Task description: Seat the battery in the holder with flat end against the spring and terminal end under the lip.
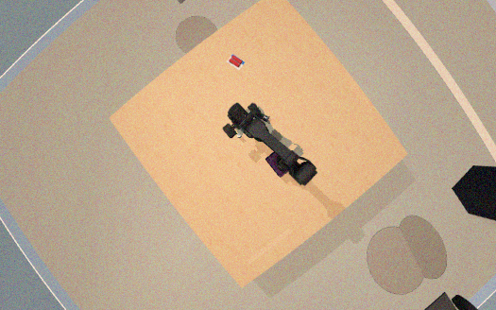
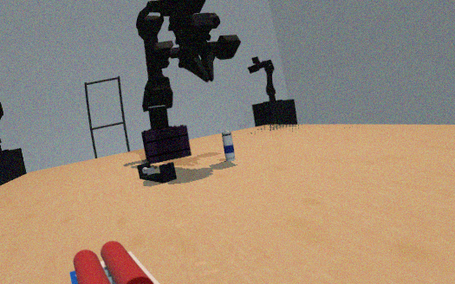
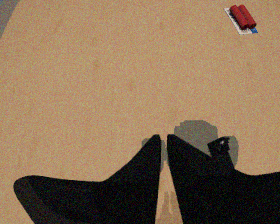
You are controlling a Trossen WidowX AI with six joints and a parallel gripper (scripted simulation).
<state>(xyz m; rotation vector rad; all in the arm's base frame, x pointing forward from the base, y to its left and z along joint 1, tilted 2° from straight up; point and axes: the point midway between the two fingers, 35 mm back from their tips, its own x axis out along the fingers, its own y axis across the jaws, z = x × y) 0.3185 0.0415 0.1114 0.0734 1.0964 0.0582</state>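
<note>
Right now my gripper tip is 60 mm past the battery, 50 mm to the right of it and 140 mm above it.
</note>
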